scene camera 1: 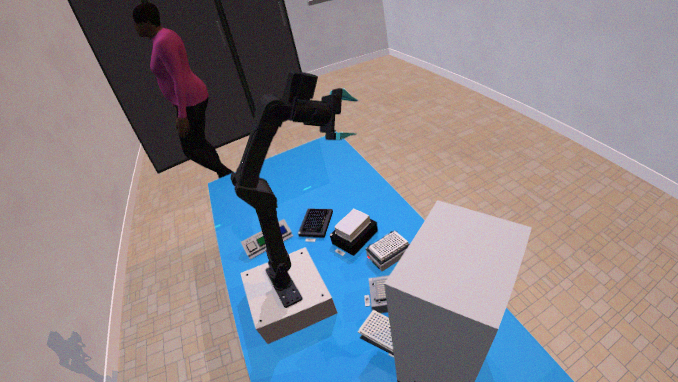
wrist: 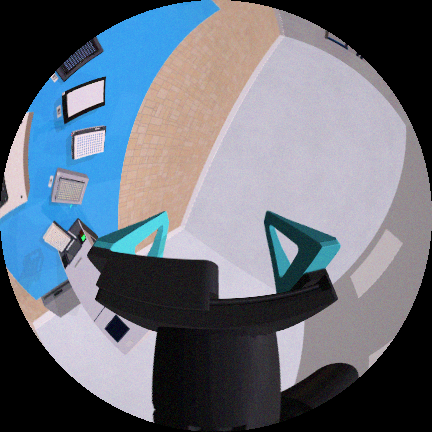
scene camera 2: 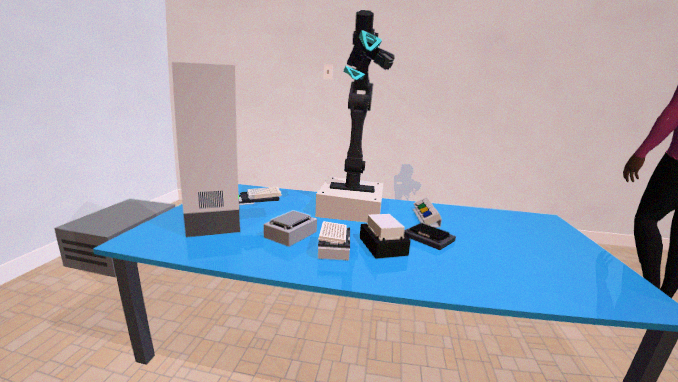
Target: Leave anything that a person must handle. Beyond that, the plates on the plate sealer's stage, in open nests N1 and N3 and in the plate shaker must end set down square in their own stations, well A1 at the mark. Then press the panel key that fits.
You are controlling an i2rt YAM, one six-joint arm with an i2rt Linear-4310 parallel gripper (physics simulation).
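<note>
My gripper (scene camera 1: 356, 116) (scene camera 2: 362, 57) (wrist: 215, 216) is open and empty, high above the table. A dark plate (scene camera 1: 316, 221) (scene camera 2: 431, 233) (wrist: 80, 54) lies in a low dark holder. A plain white block-like piece (scene camera 1: 352, 223) (scene camera 2: 386, 226) (wrist: 85, 99) sits on a black base. A white well plate (scene camera 1: 390, 245) (scene camera 2: 334, 232) (wrist: 89, 143) sits on a pale device. A pale plate (wrist: 70, 188) sits on a grey device (scene camera 2: 289, 234). Another white plate (scene camera 1: 377, 330) (scene camera 2: 265, 192) (wrist: 58, 236) sits beside the tall cabinet. The key panel (scene camera 1: 256, 245) (scene camera 2: 427, 211) shows green and blue keys. Station labels and A1 marks are unreadable.
The tall cabinet (scene camera 1: 460, 260) (scene camera 2: 205, 135) stands on the blue table (scene camera 1: 295, 165) (scene camera 2: 500, 270) and hides parts of two stations in scene camera 1. The arm's white base (scene camera 1: 255, 300) (scene camera 2: 345, 207) is near. A person in pink (scene camera 1: 175, 70) (scene camera 2: 662, 125) stands beyond the table's end.
</note>
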